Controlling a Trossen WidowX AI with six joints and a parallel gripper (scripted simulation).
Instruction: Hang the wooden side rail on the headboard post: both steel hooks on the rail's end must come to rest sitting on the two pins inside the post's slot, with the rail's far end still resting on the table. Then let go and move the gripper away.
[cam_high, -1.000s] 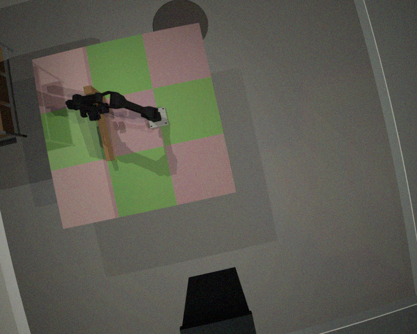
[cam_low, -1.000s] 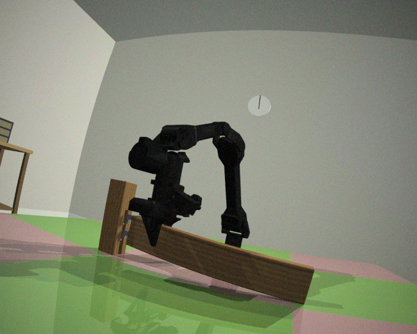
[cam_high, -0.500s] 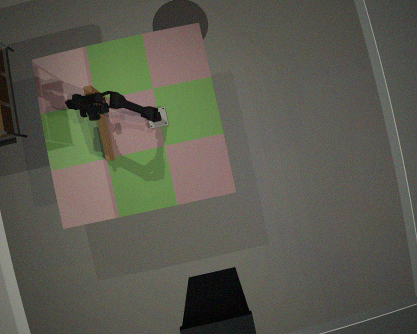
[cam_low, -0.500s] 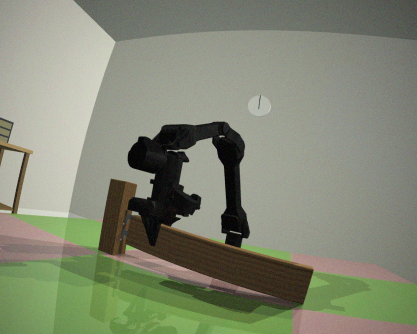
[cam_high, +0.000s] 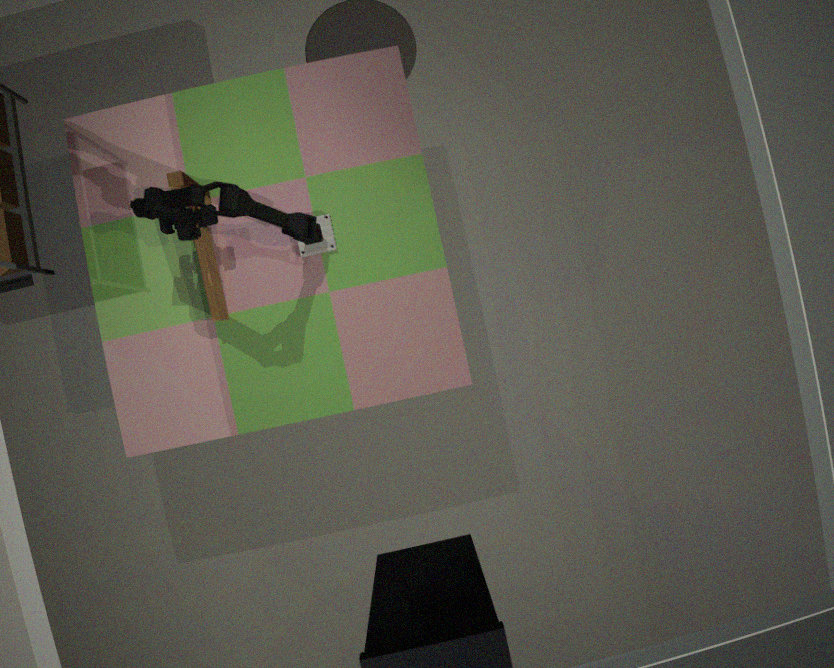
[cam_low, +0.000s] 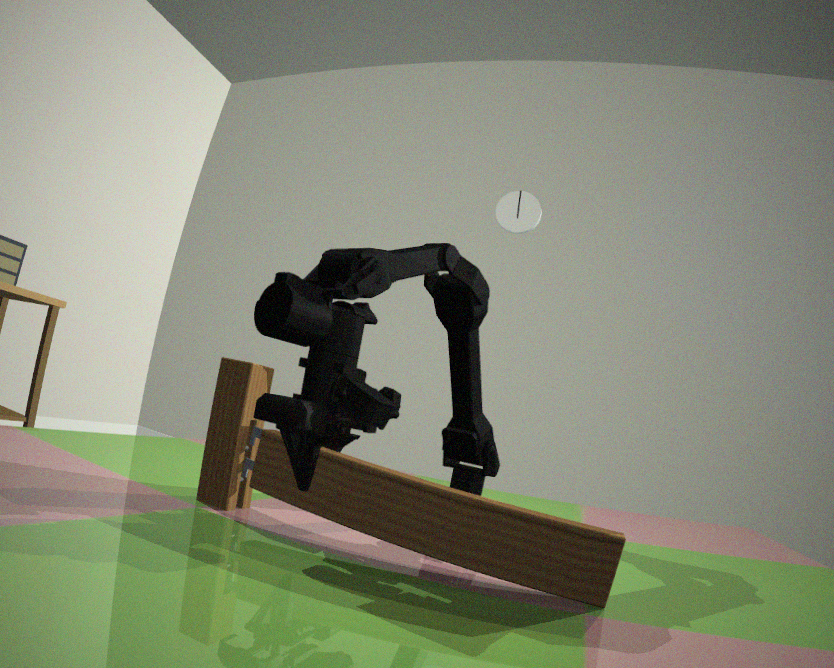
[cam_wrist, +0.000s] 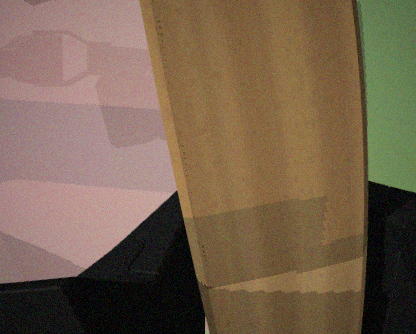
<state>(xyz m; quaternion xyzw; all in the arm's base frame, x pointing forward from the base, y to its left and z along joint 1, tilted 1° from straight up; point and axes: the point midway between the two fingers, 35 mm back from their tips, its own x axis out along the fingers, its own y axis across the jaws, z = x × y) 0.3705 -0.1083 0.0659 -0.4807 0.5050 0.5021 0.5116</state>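
My gripper tip is now 120 mm to the left of the headboard post and 40 mm below it.
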